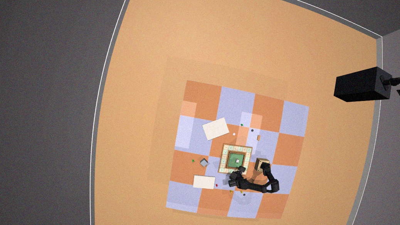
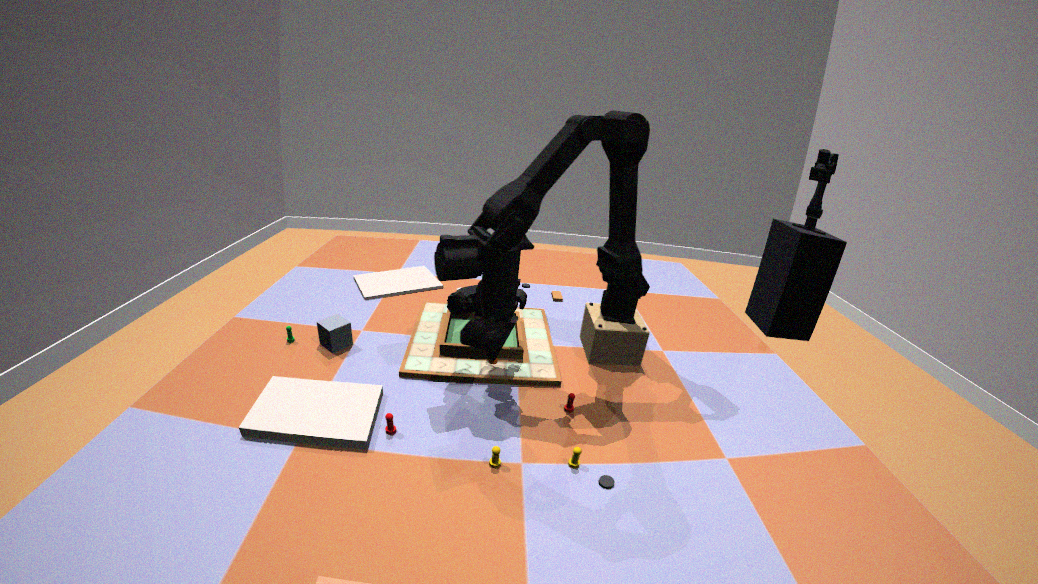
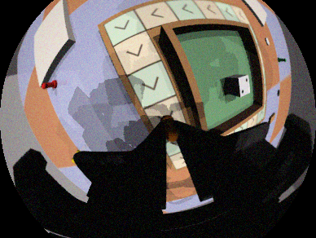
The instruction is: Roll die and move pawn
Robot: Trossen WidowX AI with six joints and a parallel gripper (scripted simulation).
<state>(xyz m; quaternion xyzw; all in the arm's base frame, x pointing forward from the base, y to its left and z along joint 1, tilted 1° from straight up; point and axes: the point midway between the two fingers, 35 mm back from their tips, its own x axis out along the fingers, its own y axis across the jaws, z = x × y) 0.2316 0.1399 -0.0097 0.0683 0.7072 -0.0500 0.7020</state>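
Right now the orange pawn is 1 cm above my gripper tip. From my gripper tip the other things lie so: green dice tray (11 cm to the right, 4 cm ahead, 3 cm below); then white die (11 cm to the right, 2 cm ahead, 1 cm below); then grey cube (32 cm ahead, 2 cm to the right, 1 cm below).
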